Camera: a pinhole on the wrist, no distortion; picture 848 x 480 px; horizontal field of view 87.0 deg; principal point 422.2 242.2 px. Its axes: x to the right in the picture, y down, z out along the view. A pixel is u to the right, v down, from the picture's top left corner.
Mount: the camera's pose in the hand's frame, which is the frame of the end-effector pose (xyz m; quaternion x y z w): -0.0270 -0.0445 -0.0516 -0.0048 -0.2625 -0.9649 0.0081
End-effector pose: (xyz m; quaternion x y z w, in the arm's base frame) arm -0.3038 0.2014 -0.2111 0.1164 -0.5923 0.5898 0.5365
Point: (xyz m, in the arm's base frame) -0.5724 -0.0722 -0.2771
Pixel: 477 256
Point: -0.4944 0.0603 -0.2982
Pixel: 473 164
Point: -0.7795 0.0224 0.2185
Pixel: 45 400
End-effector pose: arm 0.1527 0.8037 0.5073 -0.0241 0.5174 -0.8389 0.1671
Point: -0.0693 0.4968 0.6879
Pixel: outside the picture
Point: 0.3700 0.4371 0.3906
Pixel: 469 130
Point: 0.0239 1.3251 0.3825
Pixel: behind the camera
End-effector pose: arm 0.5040 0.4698 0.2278 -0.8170 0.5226 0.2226 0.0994
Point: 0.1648 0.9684 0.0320
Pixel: 791 375
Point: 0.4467 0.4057 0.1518
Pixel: 148 110
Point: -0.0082 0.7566 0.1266
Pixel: 714 129
